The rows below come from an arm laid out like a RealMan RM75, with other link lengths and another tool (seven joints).
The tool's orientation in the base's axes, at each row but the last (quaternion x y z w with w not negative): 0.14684 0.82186 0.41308 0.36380; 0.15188 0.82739 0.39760 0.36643; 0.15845 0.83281 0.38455 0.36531; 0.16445 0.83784 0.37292 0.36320; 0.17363 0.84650 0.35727 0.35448; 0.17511 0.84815 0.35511 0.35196; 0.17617 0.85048 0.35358 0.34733; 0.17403 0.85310 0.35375 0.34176; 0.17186 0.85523 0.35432 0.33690
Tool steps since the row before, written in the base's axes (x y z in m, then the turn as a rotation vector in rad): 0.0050 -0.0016 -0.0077 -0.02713 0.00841 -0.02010; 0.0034 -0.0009 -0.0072 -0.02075 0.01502 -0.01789; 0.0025 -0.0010 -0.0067 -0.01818 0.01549 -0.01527; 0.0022 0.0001 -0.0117 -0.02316 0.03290 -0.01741; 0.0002 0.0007 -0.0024 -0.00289 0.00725 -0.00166; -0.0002 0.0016 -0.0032 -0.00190 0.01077 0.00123; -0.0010 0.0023 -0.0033 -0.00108 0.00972 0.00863; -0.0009 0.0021 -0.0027 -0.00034 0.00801 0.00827; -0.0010 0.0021 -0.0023 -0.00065 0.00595 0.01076
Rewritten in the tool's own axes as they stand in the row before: -0.0007 -0.0073 0.0057 0.03292 -0.00901 -0.00678; 0.0007 -0.0062 0.0050 0.03106 -0.00335 0.00055; 0.0010 -0.0058 0.0042 0.02829 -0.00111 0.00153; 0.0042 -0.0086 0.0070 0.04224 0.00890 0.00767; 0.0014 -0.0013 0.0017 0.00675 0.00364 0.00222; 0.0025 -0.0012 0.0022 0.00662 0.00820 0.00317; 0.0035 -0.0009 0.0021 0.00203 0.01287 -0.00051; 0.0030 -0.0006 0.0018 0.00075 0.01148 -0.00063; 0.0029 -0.0003 0.0015 -0.00126 0.01184 -0.00315
